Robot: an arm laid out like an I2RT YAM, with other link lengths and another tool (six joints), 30 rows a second.
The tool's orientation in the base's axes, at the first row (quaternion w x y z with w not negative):
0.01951 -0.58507 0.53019 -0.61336
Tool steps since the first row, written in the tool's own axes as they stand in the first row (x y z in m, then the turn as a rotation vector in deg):
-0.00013 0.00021 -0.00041 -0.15 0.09 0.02
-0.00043 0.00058 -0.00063 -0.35 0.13 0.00
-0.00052 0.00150 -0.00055 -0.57 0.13 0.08
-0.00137 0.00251 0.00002 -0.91 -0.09 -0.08
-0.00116 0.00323 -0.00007 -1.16 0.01 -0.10
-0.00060 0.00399 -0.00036 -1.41 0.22 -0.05
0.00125 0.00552 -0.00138 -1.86 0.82 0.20
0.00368 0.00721 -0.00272 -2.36 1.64 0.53
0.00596 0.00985 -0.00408 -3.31 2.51 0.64
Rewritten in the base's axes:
-0.00039 0.00025 -0.00013 0.01 0.04 -0.17
-0.00068 0.00042 -0.00053 0.03 0.17 -0.33
-0.00114 0.00002 -0.00124 0.16 0.26 -0.50
-0.00105 -0.00023 -0.00265 0.28 0.68 -0.55
-0.00161 -0.00062 -0.00297 0.29 0.81 -0.79
-0.00246 -0.00113 -0.00302 0.28 0.84 -1.12
-0.00470 -0.00235 -0.00250 0.24 0.71 -1.90
-0.00747 -0.00382 -0.00162 0.16 0.47 -2.88
-0.01076 -0.00558 -0.00147 0.02 0.63 -4.15

